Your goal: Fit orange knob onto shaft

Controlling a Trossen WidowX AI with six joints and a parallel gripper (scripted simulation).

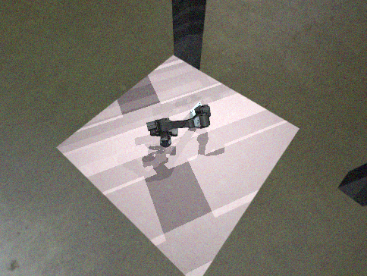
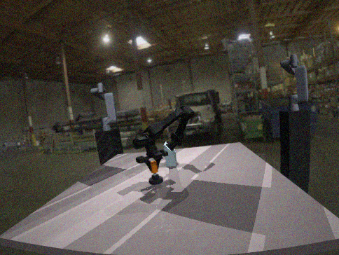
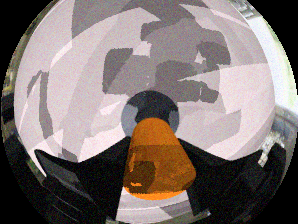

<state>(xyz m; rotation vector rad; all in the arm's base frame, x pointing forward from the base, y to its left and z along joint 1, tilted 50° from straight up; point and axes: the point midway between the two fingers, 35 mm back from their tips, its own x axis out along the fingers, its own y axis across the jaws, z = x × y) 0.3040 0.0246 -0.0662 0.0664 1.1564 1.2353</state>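
Now: gripper tip 40 mm above the dark round pedestal. Round my gripper tip: orange knob: 30 mm above.
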